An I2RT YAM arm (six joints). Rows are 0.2 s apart.
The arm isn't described. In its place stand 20 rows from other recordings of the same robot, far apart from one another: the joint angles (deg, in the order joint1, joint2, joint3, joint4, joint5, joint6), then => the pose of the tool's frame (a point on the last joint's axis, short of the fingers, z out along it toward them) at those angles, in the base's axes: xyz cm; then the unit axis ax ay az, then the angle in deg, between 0 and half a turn.
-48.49, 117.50, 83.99, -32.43, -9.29, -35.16 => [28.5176, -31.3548, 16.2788, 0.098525, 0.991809, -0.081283, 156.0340]
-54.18, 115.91, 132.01, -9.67, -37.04, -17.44 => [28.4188, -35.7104, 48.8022, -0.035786, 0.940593, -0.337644, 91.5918]
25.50, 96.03, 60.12, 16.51, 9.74, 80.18 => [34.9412, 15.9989, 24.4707, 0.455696, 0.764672, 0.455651, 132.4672]
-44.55, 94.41, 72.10, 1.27, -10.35, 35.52 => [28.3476, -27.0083, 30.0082, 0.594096, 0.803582, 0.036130, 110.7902]
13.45, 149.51, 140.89, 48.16, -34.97, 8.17 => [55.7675, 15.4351, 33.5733, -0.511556, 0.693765, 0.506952, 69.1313]
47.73, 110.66, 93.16, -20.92, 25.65, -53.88 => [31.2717, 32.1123, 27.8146, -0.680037, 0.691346, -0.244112, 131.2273]
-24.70, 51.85, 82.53, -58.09, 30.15, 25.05 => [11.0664, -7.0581, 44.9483, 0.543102, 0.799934, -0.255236, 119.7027]
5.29, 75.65, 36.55, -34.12, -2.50, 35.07 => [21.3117, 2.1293, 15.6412, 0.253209, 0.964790, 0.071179, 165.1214]
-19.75, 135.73, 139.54, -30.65, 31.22, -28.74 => [50.4543, -20.0755, 32.6774, 0.081853, 0.890724, -0.447114, 137.0923]
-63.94, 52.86, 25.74, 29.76, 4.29, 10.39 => [9.2237, -19.4674, 27.0715, 0.566764, 0.689718, -0.450631, 101.3719]
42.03, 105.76, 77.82, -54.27, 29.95, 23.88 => [27.2227, 22.1446, 20.1912, -0.137330, 0.973253, -0.184170, 157.4754]
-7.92, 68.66, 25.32, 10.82, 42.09, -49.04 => [22.2506, -5.5047, 18.0905, -0.129645, 0.852681, -0.506090, 151.7176]
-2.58, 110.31, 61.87, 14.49, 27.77, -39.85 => [40.5419, -3.4872, 15.8651, -0.178159, 0.904793, -0.386794, 139.2016]
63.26, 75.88, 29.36, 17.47, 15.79, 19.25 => [12.6695, 22.9939, 18.0470, -0.286788, 0.918520, 0.272167, 125.7769]
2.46, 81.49, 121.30, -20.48, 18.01, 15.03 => [23.2752, -0.1017, 61.3244, 0.323160, 0.944666, 0.056338, 71.7835]
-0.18, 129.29, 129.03, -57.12, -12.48, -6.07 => [49.1096, 0.6151, 28.5108, -0.082928, 0.992227, 0.092778, 146.9490]
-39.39, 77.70, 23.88, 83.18, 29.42, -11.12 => [18.0830, -17.1110, 26.0590, 0.464888, 0.588423, -0.661542, 91.0769]
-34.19, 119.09, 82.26, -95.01, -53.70, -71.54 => [27.8339, -15.4403, 17.4528, -0.115270, 0.850001, 0.514016, 163.4398]
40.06, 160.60, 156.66, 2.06, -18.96, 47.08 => [47.1037, 41.1201, 24.0683, -0.077972, 0.785451, 0.613992, 130.9122]
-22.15, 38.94, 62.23, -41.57, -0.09, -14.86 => [11.1202, -4.5207, 39.7030, 0.061422, 0.972901, -0.222914, 112.4794]
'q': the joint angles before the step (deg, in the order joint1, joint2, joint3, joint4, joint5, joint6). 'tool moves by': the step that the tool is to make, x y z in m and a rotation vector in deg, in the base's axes. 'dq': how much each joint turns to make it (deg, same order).
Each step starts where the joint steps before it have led.
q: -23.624 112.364 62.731 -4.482 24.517 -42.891
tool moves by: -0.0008 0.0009 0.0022 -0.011 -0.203 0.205
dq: 0.063 -0.525 -0.224 -0.077 -0.141 -0.080
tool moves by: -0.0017 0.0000 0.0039 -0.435 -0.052 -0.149
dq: -0.072 -0.804 -0.206 -0.302 0.350 -0.177
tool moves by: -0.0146 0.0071 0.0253 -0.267 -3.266 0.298
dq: 0.012 -6.632 -3.130 -0.595 -1.016 0.468
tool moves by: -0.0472 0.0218 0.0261 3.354 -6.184 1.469
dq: -0.376 -14.424 -10.640 -0.346 -5.408 2.422
